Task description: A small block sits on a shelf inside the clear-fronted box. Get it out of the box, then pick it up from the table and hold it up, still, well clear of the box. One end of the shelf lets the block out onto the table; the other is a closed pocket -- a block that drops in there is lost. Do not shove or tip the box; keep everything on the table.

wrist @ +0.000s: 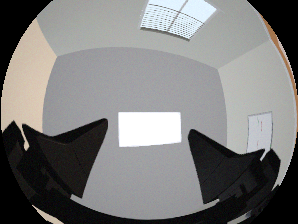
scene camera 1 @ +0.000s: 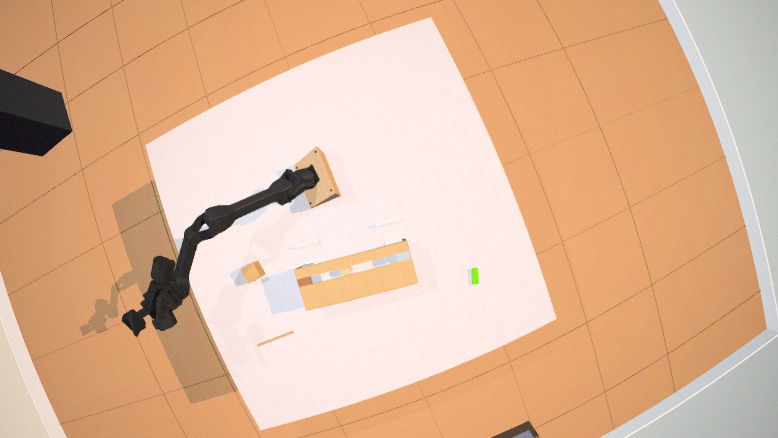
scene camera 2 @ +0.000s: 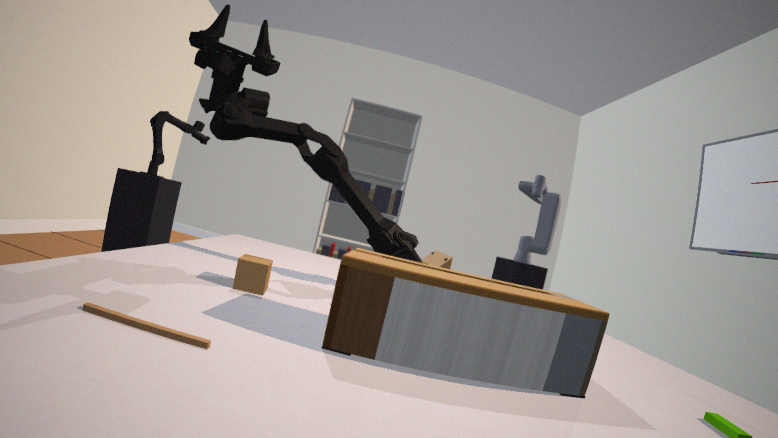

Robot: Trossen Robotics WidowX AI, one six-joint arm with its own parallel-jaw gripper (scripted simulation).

Path:
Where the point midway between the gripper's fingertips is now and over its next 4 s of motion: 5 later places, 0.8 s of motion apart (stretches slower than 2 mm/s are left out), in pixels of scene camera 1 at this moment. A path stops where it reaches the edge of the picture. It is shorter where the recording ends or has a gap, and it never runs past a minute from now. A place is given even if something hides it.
My gripper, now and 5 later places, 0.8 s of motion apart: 146, 328; 182, 382; 303, 364; 329, 266; 328, 261; 331, 259

